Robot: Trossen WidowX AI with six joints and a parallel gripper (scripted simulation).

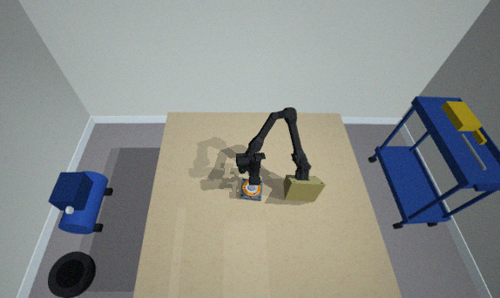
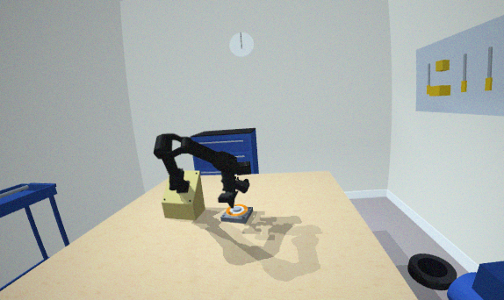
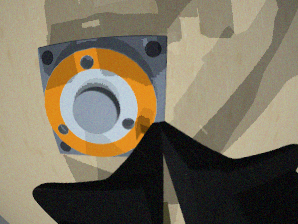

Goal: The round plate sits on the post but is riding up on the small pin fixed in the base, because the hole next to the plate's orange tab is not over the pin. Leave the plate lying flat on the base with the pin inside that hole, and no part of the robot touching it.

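Now: the square grey base 10 mm ahead of my gripper tip, 50 mm to the left of it and 50 mm below it.
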